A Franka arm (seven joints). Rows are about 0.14 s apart.
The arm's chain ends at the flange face. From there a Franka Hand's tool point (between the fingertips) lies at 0.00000 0.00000 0.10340 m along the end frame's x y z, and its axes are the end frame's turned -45 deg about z.
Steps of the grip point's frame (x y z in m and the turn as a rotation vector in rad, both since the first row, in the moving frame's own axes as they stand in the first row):
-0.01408 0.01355 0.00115 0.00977 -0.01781 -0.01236
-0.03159 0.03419 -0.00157 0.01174 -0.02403 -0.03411
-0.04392 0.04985 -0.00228 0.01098 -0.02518 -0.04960
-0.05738 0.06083 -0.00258 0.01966 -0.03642 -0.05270
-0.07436 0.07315 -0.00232 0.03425 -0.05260 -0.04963
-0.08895 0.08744 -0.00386 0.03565 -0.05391 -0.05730
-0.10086 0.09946 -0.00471 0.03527 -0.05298 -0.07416
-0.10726 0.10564 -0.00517 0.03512 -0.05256 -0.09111
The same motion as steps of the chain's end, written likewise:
0.00164 0.01894 0.00117 -0.00569 -0.01950 -0.01236
0.00444 0.04557 -0.00153 -0.00869 -0.02529 -0.03411
0.00681 0.06520 -0.00224 -0.01004 -0.02557 -0.04960
0.00650 0.08225 -0.00249 -0.01185 -0.03965 -0.05270
0.00545 0.10281 -0.00212 -0.01298 -0.06141 -0.04963
0.00543 0.12321 -0.00364 -0.01291 -0.06333 -0.05730
0.00540 0.14012 -0.00450 -0.01252 -0.06240 -0.07416
0.00519 0.14898 -0.00496 -0.01233 -0.06200 -0.09111

